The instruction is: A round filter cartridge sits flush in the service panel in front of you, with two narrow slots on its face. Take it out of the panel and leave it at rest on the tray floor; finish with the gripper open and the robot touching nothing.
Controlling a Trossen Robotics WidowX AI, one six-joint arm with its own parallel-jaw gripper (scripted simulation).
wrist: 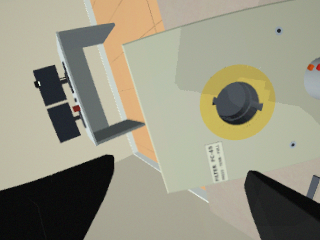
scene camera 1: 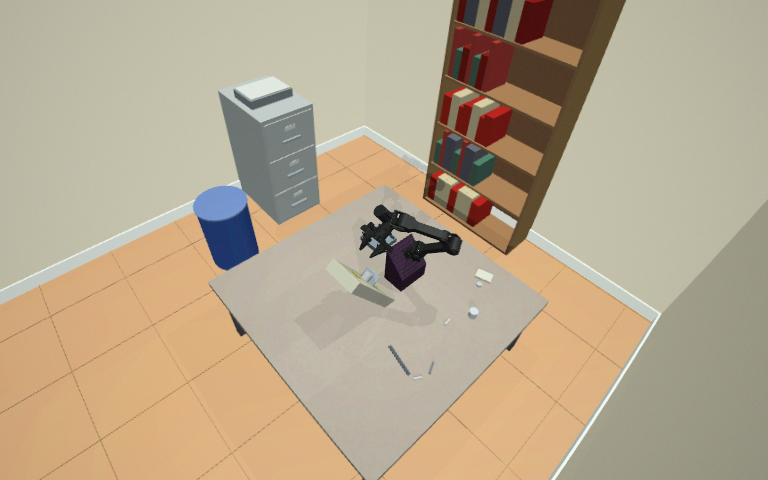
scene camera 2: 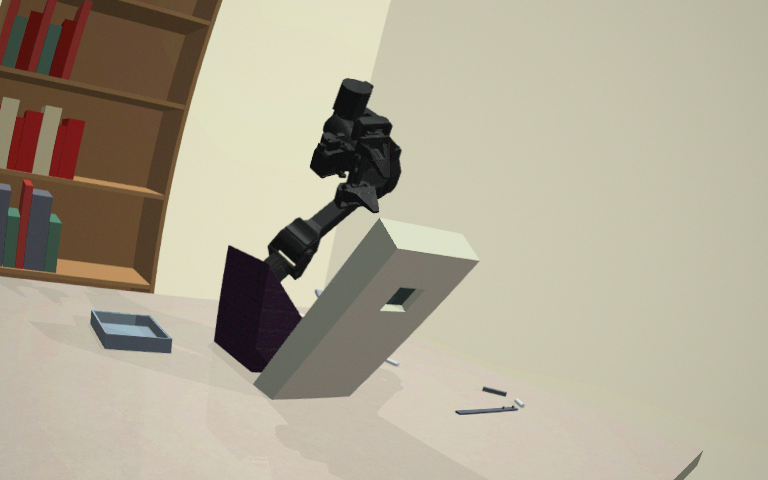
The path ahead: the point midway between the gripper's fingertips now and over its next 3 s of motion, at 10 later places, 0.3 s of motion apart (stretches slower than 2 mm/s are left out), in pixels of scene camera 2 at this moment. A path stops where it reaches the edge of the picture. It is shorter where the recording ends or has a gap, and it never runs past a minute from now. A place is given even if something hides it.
The gripper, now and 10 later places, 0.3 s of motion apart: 381, 195; 374, 211; 365, 230; 355, 248; 345, 265; 342, 274; 343, 283; 344, 292; 345, 297; 346, 295; 349, 282
